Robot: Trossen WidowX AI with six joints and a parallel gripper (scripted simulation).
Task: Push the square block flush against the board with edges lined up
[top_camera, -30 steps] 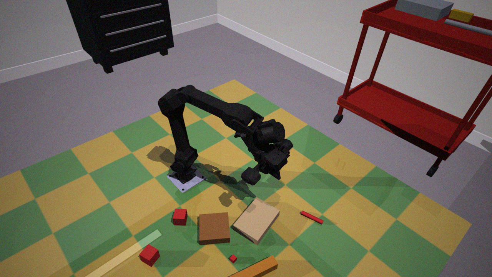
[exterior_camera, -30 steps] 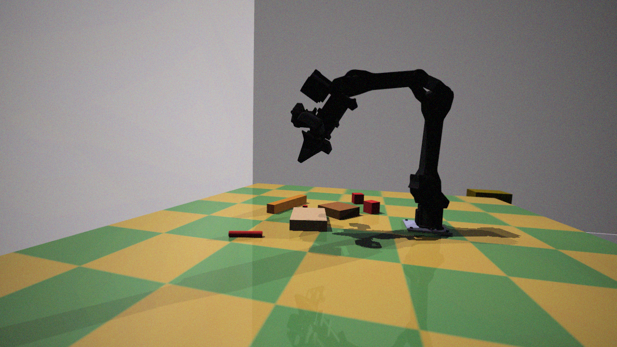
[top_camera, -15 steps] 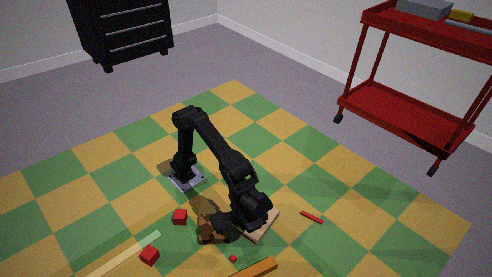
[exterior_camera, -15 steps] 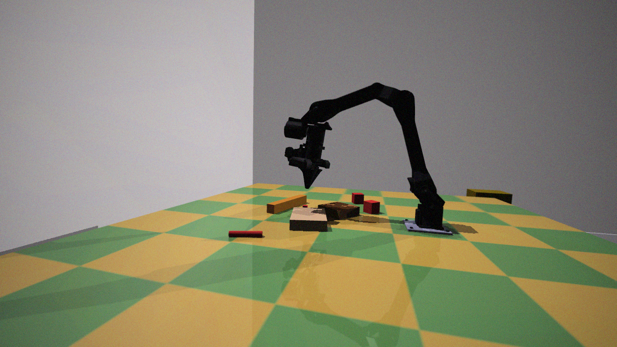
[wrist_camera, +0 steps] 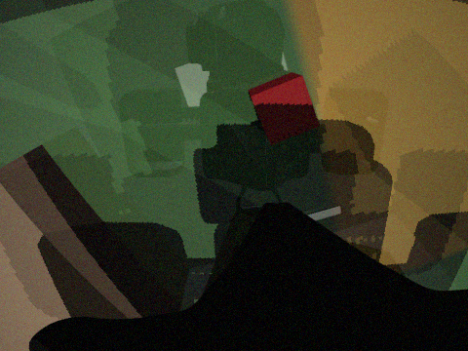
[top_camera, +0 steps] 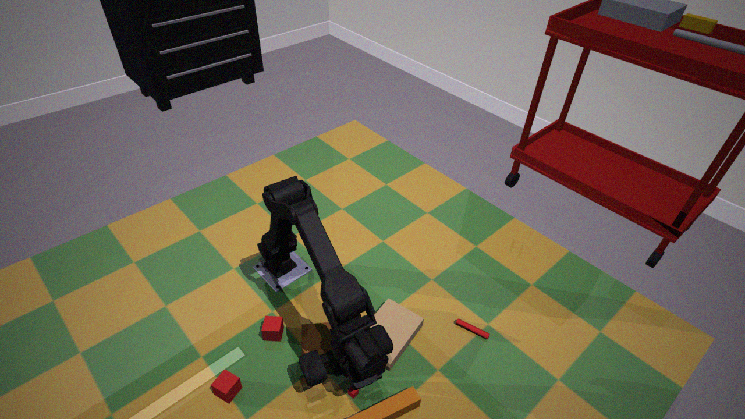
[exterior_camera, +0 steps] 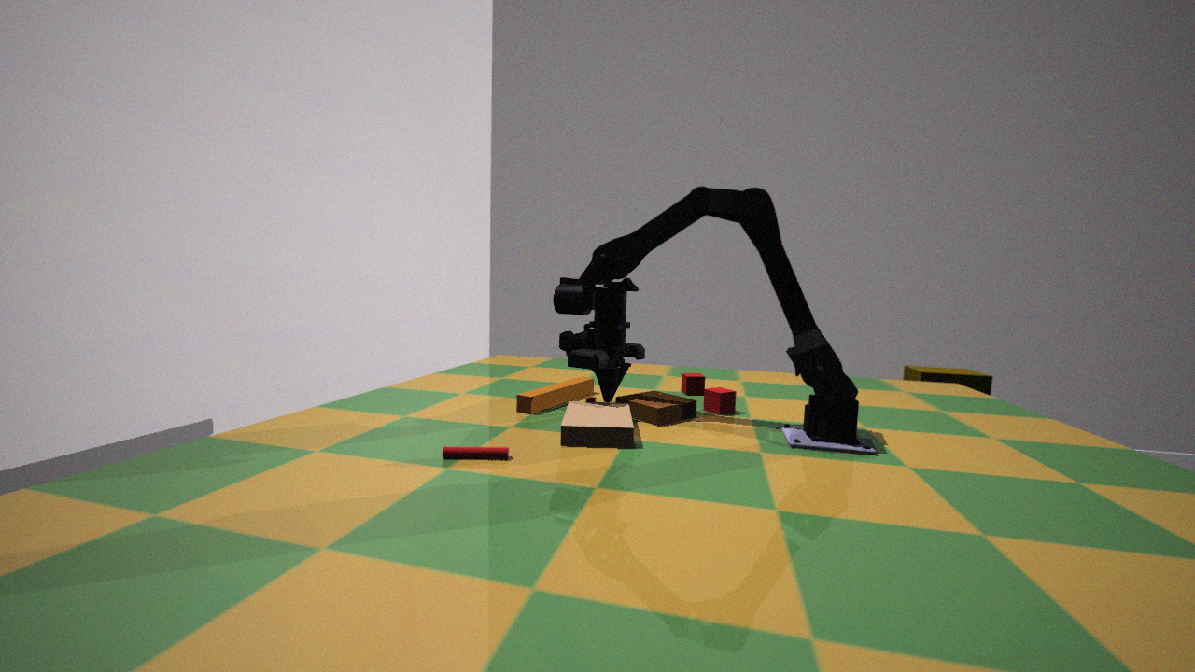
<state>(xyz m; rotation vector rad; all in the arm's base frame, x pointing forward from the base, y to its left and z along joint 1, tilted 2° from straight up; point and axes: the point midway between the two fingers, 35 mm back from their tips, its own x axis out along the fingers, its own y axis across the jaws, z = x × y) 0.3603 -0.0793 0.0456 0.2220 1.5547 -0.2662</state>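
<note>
The orange bar lies 100 mm ahead of my gripper tip and 30 mm to the right of it. From my gripper tip the other things lie so: brown square block: 90 mm behind, 10 mm to the left; tan board: 140 mm to the left, 10 mm behind; red rod: 300 mm to the left, 110 mm ahead, 10 mm below.
</note>
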